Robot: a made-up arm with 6 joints.
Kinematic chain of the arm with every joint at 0, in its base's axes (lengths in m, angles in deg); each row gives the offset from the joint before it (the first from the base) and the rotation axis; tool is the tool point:
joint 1: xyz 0 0 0.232 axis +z
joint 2: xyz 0 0 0 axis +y
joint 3: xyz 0 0 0.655 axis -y
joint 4: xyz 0 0 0 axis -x
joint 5: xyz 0.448 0 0 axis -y
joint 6: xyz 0 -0.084 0 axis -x
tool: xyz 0 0 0
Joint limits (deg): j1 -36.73..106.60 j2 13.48..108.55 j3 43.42..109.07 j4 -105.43..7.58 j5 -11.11..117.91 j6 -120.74..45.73
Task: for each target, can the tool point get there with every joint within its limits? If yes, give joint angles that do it. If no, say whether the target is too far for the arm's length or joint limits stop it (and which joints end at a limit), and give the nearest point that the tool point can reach.
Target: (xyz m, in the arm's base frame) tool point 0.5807 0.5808 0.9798
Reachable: yes | joints 44.52 47.83 100.95 -94.73 31.10 20.55
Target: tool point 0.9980 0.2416 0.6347
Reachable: yes | joints 17.82 64.41 84.60 -26.19 35.72 -41.31
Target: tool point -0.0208 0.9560 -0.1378
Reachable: yes | joints 95.09 92.85 51.40 -40.26 93.74 5.74
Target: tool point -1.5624 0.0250 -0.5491
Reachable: no: too far | nearest point -0.2317 0.6989 -0.4169 | short by 1.497 m
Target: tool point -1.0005 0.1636 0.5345
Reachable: no: joint limits stop it (at a limit: joint 1, joint 3, joint 4) | nearest point -0.2528 0.7699 0.7856 | short by 0.995 m
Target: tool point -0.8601 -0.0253 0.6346
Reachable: no: joint limits stop it (at a limit: joint 1, joint 2, joint 3, joint 4) | nearest point -0.1875 0.5507 1.0224 | short by 0.967 m
